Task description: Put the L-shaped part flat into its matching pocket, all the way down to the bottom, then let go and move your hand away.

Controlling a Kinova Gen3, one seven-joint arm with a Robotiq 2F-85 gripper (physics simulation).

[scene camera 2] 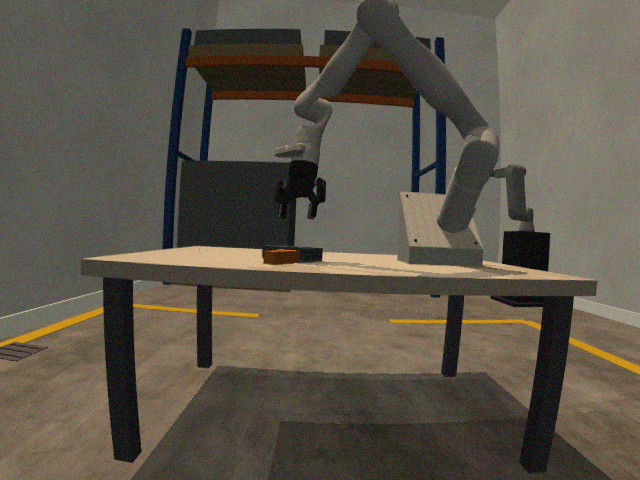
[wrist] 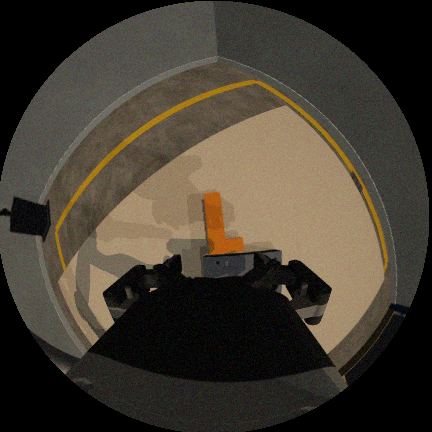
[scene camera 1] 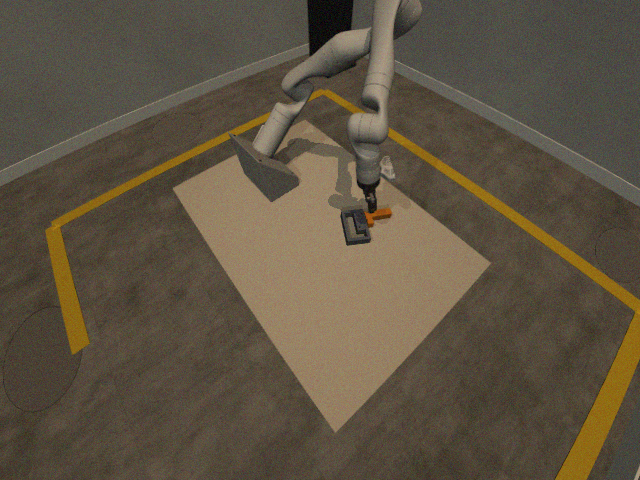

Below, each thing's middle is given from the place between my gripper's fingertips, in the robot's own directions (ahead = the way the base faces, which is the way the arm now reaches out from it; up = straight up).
Labels:
The orange L-shaped part [wrist: 217,243] lies 3 cm ahead of my hand, 4 cm to the left of it and 10 cm below it. From my hand the other things lie so: dark grey pocket block [scene camera 1: 355,227] 1 cm ahead, 6 cm to the right, 9 cm below.

